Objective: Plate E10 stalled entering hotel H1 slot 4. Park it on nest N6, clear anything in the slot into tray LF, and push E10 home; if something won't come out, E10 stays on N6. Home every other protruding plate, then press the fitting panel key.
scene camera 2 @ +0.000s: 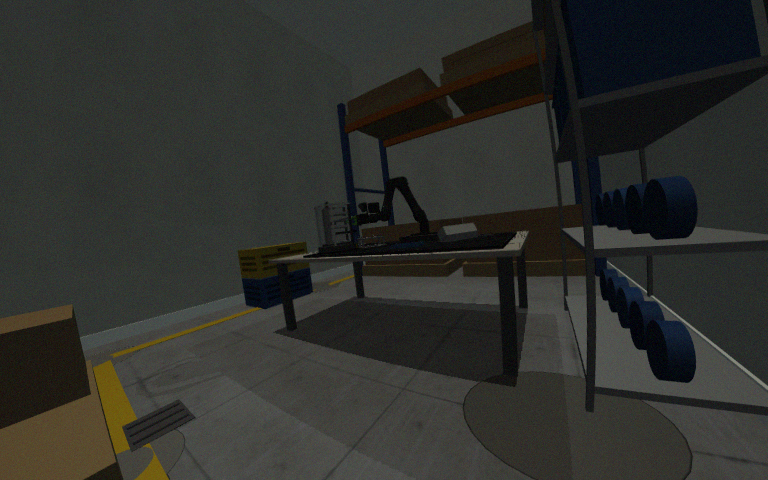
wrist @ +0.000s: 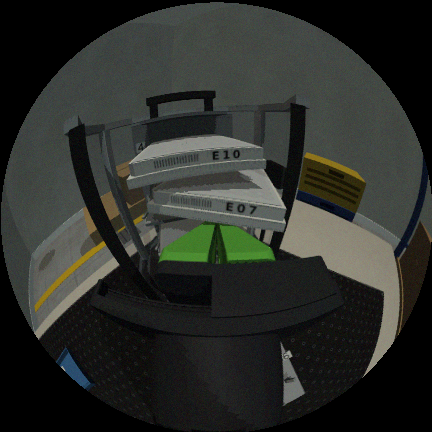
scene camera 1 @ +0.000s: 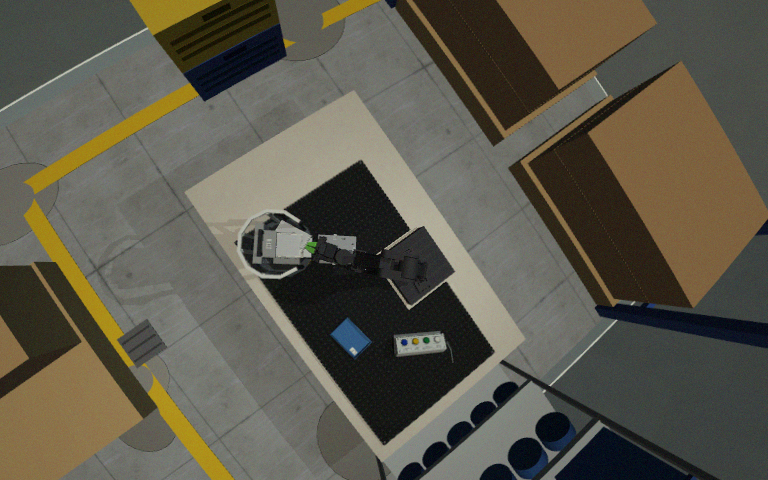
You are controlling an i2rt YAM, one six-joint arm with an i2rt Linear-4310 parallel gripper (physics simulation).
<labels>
my gripper: shut, touches a round plate rack
</labels>
